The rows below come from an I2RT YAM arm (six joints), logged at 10 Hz.
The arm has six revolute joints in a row. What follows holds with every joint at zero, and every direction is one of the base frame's.
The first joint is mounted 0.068 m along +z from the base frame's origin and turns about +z.
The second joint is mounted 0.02 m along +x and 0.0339 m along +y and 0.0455 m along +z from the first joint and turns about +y.
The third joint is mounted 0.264 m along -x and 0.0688 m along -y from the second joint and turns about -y.
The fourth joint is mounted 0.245 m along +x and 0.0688 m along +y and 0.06 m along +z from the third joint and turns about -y.
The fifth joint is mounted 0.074 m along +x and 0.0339 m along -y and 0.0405 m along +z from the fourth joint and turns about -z.
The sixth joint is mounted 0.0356 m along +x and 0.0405 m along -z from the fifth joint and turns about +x.
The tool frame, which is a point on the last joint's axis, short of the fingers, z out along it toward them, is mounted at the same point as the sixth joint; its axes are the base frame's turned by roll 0, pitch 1.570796 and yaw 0 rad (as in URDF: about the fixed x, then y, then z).
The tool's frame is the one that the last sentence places.
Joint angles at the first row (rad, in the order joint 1, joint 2, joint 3, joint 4, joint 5, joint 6):
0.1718 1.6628 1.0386 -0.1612 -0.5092 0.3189
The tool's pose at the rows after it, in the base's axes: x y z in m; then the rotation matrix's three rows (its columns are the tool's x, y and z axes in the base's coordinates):
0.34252, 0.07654, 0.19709; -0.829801, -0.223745, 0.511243; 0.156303, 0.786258, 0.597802; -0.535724, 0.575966, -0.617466
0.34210, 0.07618, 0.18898; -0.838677, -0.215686, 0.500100; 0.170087, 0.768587, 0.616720; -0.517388, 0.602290, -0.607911
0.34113, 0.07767, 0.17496; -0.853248, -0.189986, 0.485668; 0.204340, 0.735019, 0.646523; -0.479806, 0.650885, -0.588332
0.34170, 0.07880, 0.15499; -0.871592, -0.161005, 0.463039; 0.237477, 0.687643, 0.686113; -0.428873, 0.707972, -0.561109
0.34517, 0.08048, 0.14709; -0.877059, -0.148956, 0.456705; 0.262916, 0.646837, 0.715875; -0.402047, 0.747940, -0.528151
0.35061, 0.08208, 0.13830; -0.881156, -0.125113, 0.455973; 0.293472, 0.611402, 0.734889; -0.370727, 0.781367, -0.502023
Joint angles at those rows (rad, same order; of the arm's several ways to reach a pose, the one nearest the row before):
0.1688 1.6751 1.0094 -0.1305 -0.5276 0.3465
0.1657 1.6889 0.9880 -0.0952 -0.5537 0.3681
0.1672 1.7149 0.9497 -0.0217 -0.5904 0.4263
0.1657 1.7654 0.9097 0.0780 -0.6440 0.4922
0.1657 1.7992 0.9004 0.1502 -0.6825 0.5475
0.1657 1.8422 0.9005 0.2205 -0.7071 0.6088

